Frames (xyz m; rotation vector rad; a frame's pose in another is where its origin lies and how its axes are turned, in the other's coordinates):
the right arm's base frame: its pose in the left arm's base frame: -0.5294 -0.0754 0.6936 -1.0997 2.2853 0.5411
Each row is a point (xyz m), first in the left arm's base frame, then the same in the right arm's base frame.
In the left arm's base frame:
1: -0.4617 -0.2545 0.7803
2: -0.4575 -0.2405 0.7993
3: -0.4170 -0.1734 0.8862
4: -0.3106 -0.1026 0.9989
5: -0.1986 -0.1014 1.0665
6: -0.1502 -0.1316 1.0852
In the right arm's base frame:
1: 0.0153 -0.1488 -0.1476
2: -0.0069 -0.1417 -0.1532
3: -0.1213 -0.1244 -0.1707
4: -0.2882 -0.1547 -0.1865
5: -0.3893 -0.2357 -0.2050
6: -0.4085 -0.2899 -0.2221

